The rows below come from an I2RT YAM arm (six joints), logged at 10 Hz.
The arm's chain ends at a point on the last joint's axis. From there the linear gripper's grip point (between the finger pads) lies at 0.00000 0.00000 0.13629 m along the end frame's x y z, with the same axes.
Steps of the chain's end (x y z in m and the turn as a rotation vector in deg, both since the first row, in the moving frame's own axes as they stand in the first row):
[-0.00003, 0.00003, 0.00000, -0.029, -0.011, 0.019]
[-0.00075, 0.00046, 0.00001, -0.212, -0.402, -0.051]
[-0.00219, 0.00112, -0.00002, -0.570, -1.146, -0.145]
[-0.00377, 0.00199, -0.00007, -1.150, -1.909, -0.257]
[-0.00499, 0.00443, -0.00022, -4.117, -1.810, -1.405]
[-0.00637, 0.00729, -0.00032, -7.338, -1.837, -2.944]
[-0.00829, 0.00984, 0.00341, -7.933, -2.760, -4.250]
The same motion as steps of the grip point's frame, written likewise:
[-0.00006, 0.00010, 0.00000, -0.029, -0.011, 0.019]
[-0.00171, 0.00096, 0.00001, -0.212, -0.402, -0.051]
[-0.00491, 0.00248, -0.00005, -0.570, -1.146, -0.145]
[-0.00830, 0.00473, -0.00017, -1.150, -1.909, -0.257]
[-0.00917, 0.01426, -0.00064, -4.117, -1.810, -1.405]
[-0.01028, 0.02480, -0.00151, -7.338, -1.837, -2.944]
[-0.01413, 0.02887, 0.00195, -7.933, -2.760, -4.250]

